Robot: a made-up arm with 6 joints.
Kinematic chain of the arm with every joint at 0, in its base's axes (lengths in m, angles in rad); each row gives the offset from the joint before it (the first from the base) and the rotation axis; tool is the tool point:
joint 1: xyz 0 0 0.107 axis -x
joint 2: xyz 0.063 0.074 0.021 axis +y
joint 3: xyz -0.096 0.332 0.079 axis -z
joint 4: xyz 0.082 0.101 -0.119 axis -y
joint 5: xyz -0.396 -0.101 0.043 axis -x
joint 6: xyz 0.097 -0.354 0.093 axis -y
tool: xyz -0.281 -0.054 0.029
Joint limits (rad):
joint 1: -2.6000..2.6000
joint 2: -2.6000..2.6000
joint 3: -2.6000..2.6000
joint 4: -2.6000..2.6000
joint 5: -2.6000..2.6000
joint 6: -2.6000..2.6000
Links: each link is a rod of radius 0.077 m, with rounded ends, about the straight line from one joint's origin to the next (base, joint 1, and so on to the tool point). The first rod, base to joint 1, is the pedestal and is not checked.
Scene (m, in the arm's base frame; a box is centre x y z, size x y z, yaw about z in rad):
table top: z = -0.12
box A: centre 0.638 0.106 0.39 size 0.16 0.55 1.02 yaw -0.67
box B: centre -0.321 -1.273 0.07 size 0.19 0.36 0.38 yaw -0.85
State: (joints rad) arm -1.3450 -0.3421 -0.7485 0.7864 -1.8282 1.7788
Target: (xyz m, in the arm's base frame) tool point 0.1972 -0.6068 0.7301
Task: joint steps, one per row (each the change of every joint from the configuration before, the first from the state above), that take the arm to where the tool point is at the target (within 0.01 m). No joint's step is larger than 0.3 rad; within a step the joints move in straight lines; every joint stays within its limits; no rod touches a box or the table.
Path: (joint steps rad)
1: -0.2620 0.2240 0.0134 -0.2151 -0.0655 0.2737
2: -0.2621 0.2239 0.0135 -0.2151 -0.0655 0.2738
3: -0.2620 0.2240 0.0134 -0.2150 -0.0656 0.2737
4: -0.0938 -0.1624 0.0011 0.2561 0.0402 -0.1083
5: -0.0938 -0.1623 0.0010 0.2562 0.0402 -0.1083
6: -0.0937 -0.1624 0.0011 0.2561 0.0401 -0.1083
7: -0.0938 -0.1623 0.0010 0.2562 0.0402 -0.1083
8: -0.0938 -0.1623 0.0011 0.2561 0.0401 -0.1083

